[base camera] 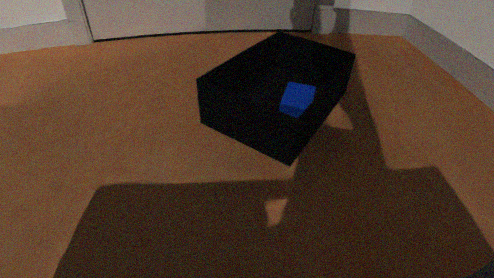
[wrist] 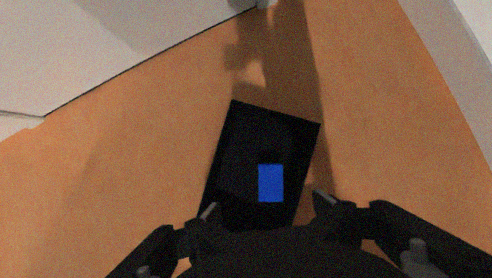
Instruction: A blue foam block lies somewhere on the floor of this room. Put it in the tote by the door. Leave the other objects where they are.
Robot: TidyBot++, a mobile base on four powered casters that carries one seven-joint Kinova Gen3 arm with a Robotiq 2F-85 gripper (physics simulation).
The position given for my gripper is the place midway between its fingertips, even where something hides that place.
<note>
I see my gripper point(wrist: 266, 206), a black tote point(base camera: 240, 98), a blue foam block point(base camera: 297, 97) and a door point(wrist: 58, 58).
The black tote also shows in the wrist view point(wrist: 251, 134).
</note>
